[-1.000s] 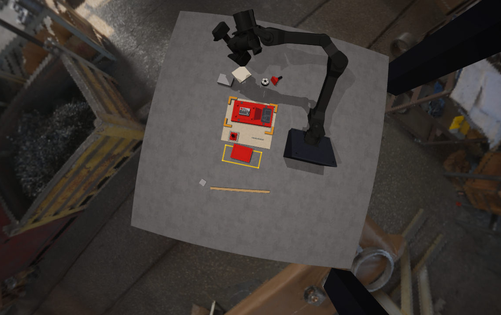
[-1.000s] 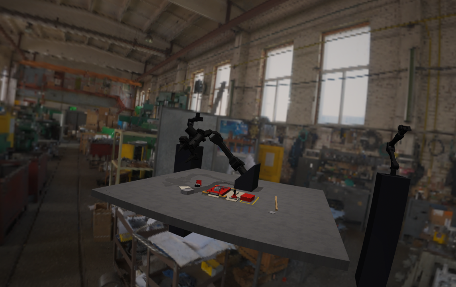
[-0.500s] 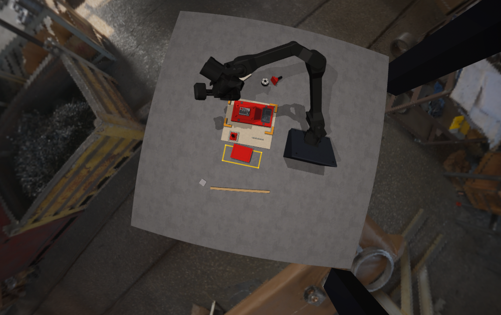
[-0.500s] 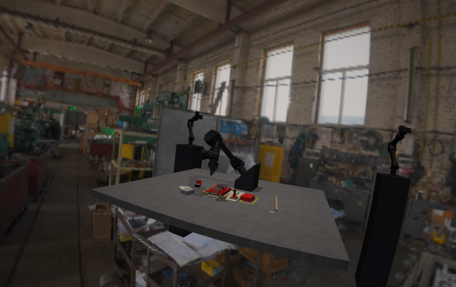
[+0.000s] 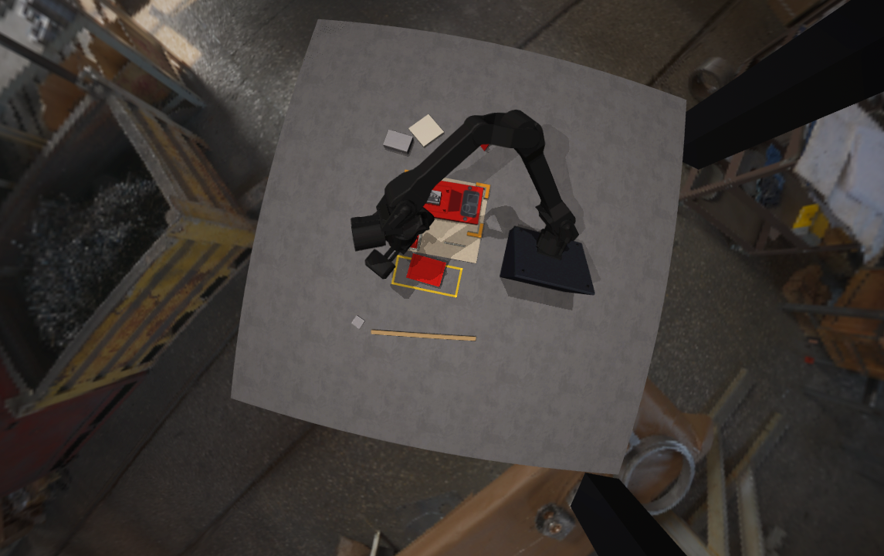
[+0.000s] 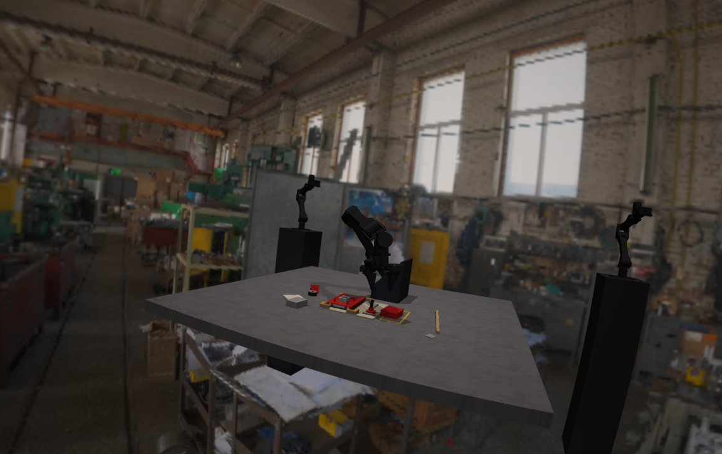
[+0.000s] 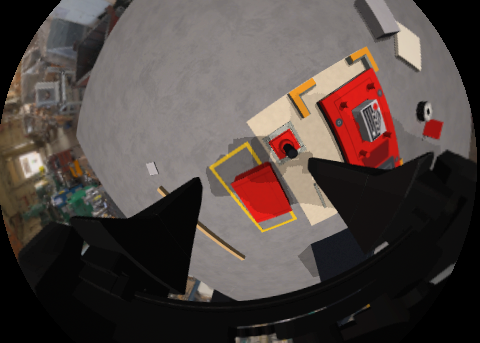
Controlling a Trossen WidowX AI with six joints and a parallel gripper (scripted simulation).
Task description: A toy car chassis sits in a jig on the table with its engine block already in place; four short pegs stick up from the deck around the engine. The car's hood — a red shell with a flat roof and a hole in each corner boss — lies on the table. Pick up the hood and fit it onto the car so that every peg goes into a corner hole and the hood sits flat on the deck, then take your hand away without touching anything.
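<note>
Now: gripper tip 9 cm above the red hood, 8 cm past it and 3 cm to the right of it. Round my gripper tip: grey engine block 16 cm to the right, 9 cm below, 3 cm behind; small grey tile 23 cm to the left, 11 cm below, 6 cm ahead; beige jig plate 14 cm to the right, 10 cm below, 6 cm behind.
</note>
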